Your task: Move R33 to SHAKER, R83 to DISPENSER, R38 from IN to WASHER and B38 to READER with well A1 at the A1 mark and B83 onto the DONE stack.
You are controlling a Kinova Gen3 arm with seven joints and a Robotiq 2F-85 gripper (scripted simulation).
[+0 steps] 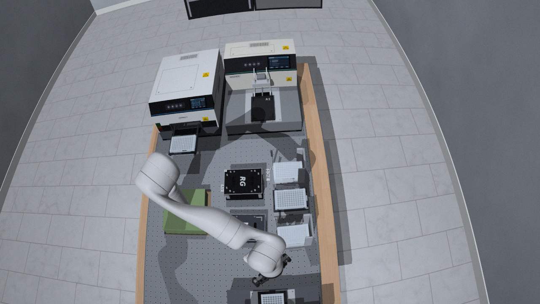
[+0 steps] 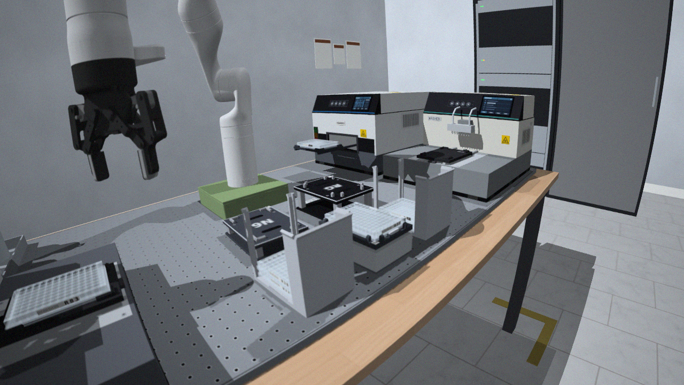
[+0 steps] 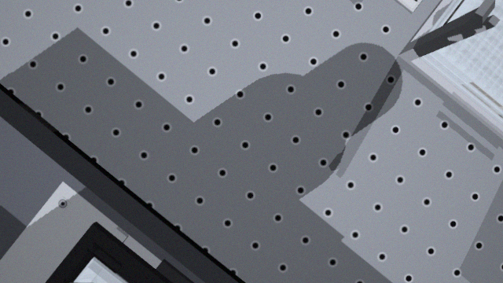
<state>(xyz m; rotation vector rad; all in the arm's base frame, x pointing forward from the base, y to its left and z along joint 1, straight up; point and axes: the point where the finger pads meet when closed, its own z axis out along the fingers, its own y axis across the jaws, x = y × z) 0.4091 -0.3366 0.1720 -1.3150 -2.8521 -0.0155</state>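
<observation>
My hand is 210 mm to the right of the plate R38, 190 mm above it and 80 mm short of it. From my hand the other things lie so: plate R33: 360 mm to the left, 160 mm below, 70 mm ahead; then plate R83: 130 mm to the right, 130 mm below, 10 mm behind; then dispenser head: 220 mm to the right, 100 mm below.
</observation>
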